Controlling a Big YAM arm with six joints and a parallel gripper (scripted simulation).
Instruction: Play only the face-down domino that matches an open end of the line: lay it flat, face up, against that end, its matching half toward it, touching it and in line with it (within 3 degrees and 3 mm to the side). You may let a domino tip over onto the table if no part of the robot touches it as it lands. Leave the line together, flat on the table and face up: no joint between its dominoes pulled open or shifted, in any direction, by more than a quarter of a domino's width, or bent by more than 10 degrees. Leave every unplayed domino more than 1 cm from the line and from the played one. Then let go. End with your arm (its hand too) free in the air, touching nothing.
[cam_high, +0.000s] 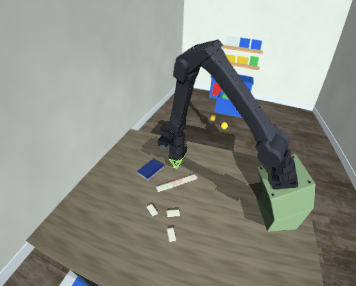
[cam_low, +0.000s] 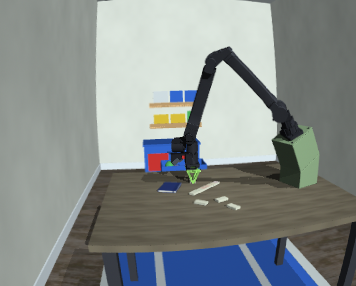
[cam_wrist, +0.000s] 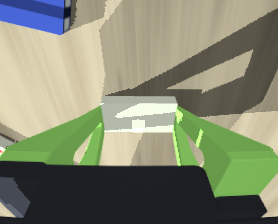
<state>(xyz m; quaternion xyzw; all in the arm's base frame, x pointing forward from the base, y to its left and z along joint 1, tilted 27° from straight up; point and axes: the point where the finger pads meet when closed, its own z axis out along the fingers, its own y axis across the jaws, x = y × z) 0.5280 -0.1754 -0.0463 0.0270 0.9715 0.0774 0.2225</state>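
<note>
The domino lies right at my hand.
</note>
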